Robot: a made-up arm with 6 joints.
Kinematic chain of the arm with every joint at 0, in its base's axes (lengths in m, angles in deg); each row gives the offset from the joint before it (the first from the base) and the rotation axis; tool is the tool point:
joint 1: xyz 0 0 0.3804 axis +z
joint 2: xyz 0.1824 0 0 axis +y
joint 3: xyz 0 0 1.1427 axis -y
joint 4: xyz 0 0 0.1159 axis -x
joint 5: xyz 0.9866 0 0 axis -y
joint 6: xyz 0.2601 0 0 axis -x
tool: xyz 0 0 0
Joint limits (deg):
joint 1: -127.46..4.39
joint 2: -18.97..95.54
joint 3: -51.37..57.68
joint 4: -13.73..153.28
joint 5: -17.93..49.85
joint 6: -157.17..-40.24
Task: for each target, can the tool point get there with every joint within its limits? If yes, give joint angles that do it. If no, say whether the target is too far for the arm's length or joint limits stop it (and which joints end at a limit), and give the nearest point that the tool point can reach.
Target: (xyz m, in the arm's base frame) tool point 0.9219 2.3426 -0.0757
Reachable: no: joint limits stop it (at a limit: joint 1, joint 5) | nearest point 1.0801 0.2823 -0.0757 | short by 2.066 m
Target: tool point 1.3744 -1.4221 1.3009
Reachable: yes | joints -47.84 28.91 17.40 50.10 18.79 -111.79
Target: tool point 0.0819 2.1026 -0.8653
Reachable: no: joint limits stop it (at a limit: joint 1, joint 2, joint 5) | nearest point 0.5043 0.2381 -0.5719 | short by 1.934 m
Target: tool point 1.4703 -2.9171 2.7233
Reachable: no: too far | nearest point 0.9219 -1.8292 1.7978 | short by 1.530 m
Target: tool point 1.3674 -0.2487 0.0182
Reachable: yes | joints -12.01 44.68 -29.76 135.80 13.17 -51.19
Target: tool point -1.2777 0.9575 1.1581
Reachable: no: joint limits stop it (at a limit: joint 1, joint 2, joint 3, joint 5) | nearest point -0.6150 -0.6727 0.8867 | short by 1.781 m
